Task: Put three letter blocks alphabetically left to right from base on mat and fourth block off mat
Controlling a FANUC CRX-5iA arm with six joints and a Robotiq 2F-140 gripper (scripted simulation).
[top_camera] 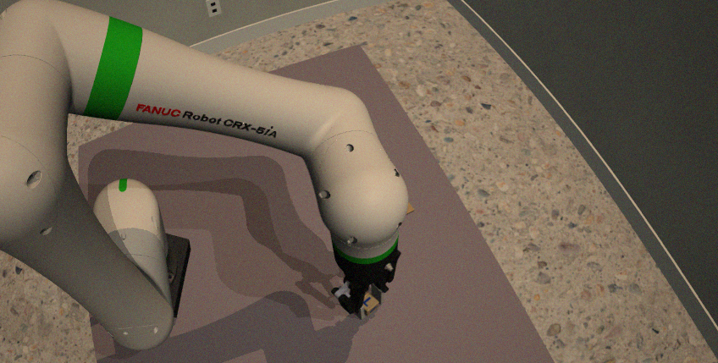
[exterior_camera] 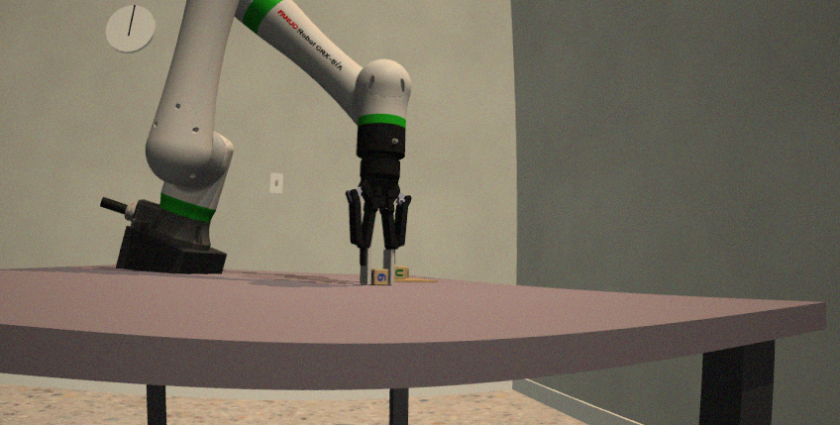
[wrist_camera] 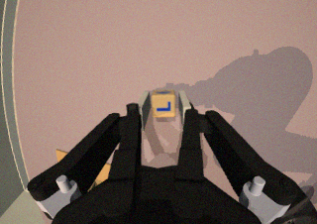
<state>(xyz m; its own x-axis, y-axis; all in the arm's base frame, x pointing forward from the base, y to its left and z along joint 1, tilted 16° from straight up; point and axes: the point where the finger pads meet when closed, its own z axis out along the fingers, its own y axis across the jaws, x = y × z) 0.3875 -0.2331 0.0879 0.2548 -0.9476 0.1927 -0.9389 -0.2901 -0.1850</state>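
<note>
My hand is 2 cm above the blue-marked block. From my hand the other things lie so: tan mat 11 cm ahead, 22 cm to the left, 3 cm below; then green-lettered block 11 cm ahead, 22 cm to the left, 1 cm below; then red-lettered block 12 cm ahead, 27 cm to the left, 1 cm below.
</note>
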